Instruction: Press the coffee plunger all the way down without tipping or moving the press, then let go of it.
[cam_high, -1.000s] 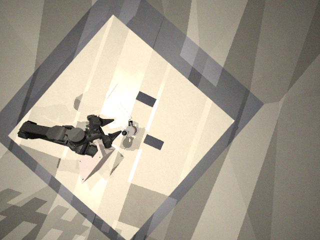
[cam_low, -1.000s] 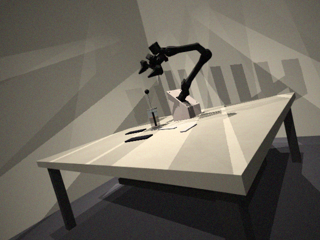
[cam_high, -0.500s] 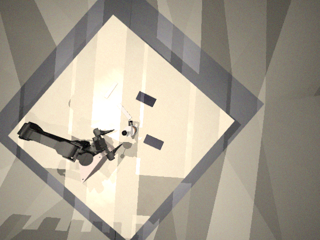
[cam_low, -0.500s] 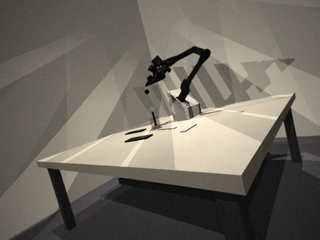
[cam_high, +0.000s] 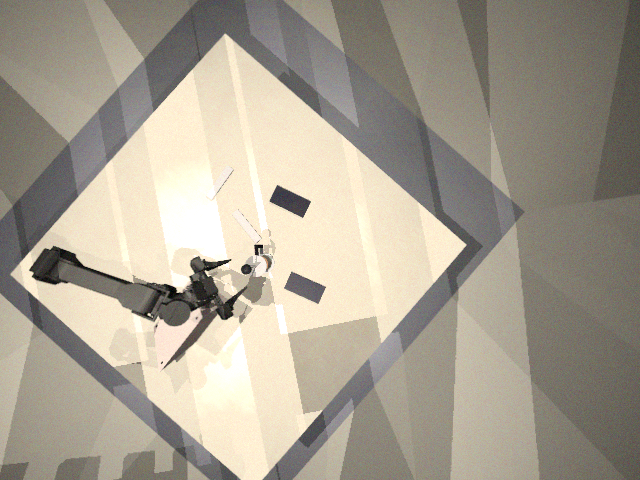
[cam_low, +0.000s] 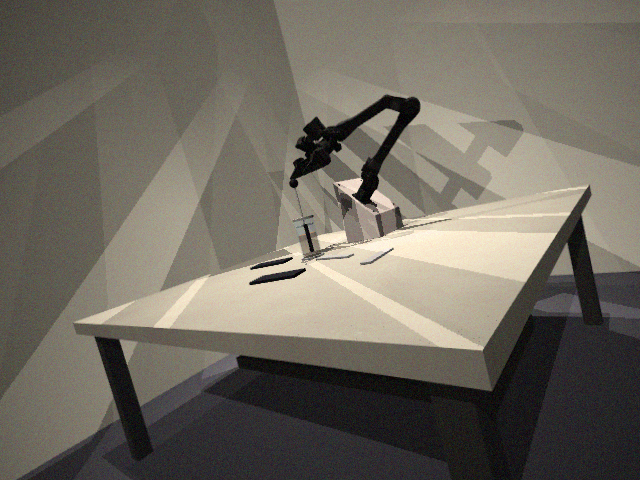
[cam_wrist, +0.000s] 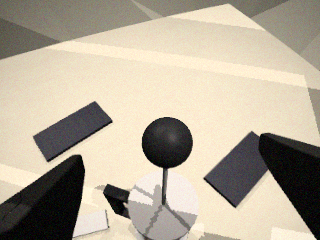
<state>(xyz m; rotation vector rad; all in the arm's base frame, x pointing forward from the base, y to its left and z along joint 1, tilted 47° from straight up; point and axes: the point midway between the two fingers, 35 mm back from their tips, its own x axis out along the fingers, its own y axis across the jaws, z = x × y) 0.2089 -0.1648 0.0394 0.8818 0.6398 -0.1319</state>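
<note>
My gripper tip is 15 cm above the coffee press and 3 cm short of it.
</note>
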